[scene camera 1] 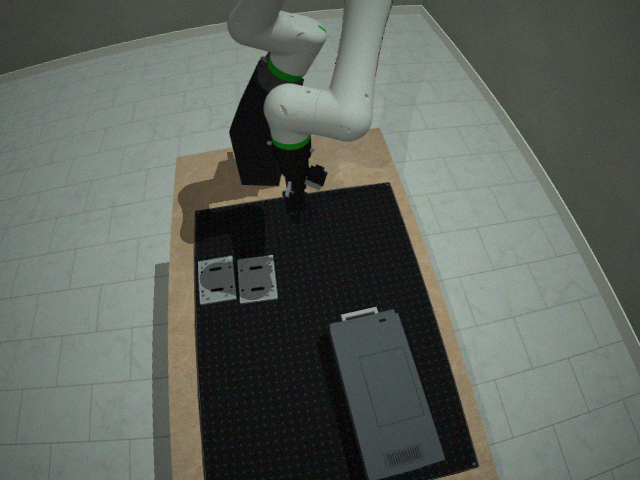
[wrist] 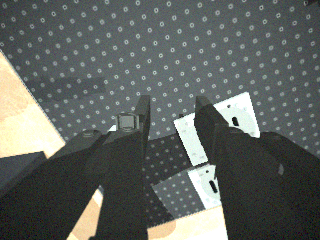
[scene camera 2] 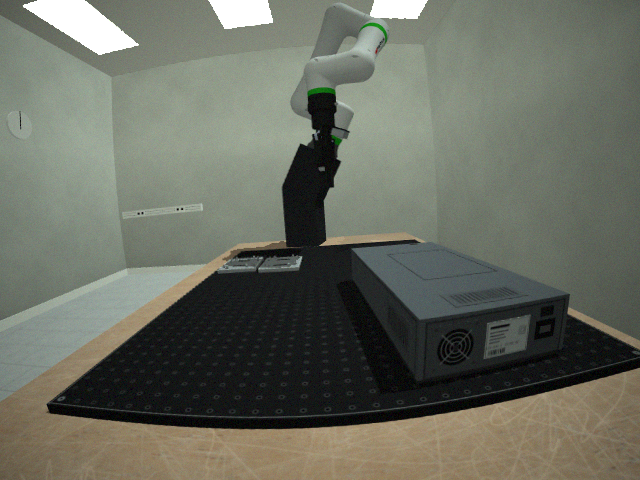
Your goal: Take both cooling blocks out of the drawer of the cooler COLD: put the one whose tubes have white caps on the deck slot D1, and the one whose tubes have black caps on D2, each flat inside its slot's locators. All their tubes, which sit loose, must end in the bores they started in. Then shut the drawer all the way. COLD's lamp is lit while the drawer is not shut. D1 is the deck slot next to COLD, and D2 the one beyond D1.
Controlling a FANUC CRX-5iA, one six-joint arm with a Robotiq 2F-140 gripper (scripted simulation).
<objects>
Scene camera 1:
gripper: 298,215
cooler: 393,424
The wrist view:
gripper: 172,110
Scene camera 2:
gripper: 327,187
cooler: 447,314
</objects>
